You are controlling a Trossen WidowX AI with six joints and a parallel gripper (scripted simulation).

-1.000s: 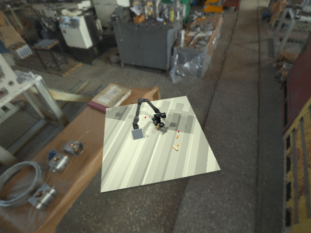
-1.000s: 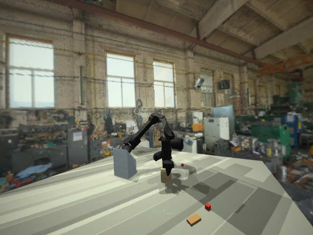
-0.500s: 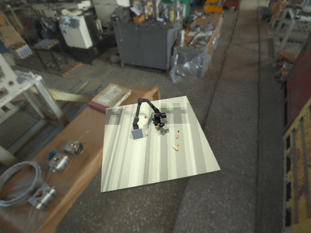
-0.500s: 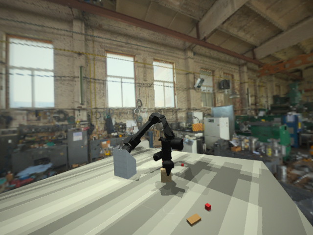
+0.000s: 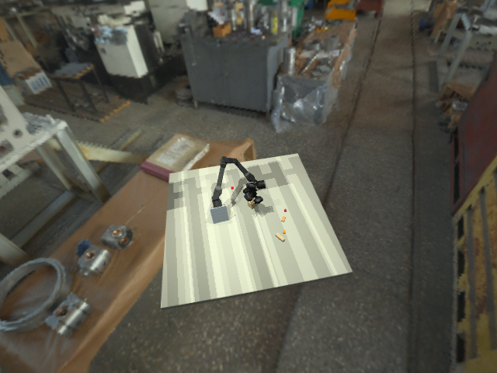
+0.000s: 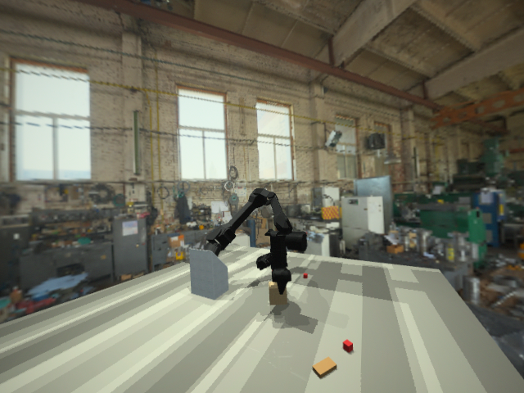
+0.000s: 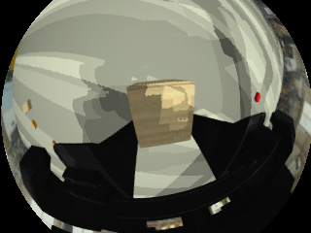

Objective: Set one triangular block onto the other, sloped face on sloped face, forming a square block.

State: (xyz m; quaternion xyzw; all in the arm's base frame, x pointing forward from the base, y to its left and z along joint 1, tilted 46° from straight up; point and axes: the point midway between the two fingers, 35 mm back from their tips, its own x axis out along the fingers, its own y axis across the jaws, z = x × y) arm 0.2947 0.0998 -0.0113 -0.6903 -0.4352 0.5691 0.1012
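Right now my gripper tip is 10 mm below the triangular block.
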